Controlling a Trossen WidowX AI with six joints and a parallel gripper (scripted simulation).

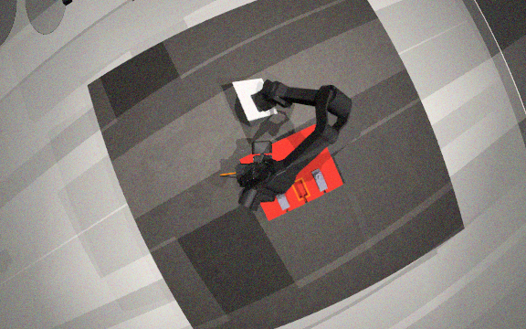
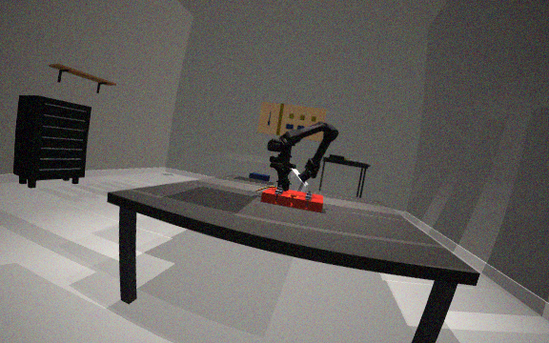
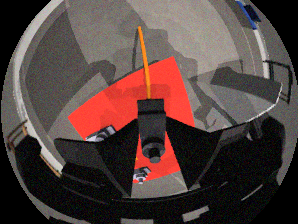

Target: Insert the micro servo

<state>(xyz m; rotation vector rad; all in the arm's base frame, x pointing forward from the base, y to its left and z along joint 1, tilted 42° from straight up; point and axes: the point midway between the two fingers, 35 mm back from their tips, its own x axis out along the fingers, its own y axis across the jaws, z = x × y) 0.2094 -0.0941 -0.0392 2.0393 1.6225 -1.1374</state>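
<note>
Right now the red deck is 9 cm to the left of my gripper tip, 7 cm below it and 1 cm ahead of it.
</note>
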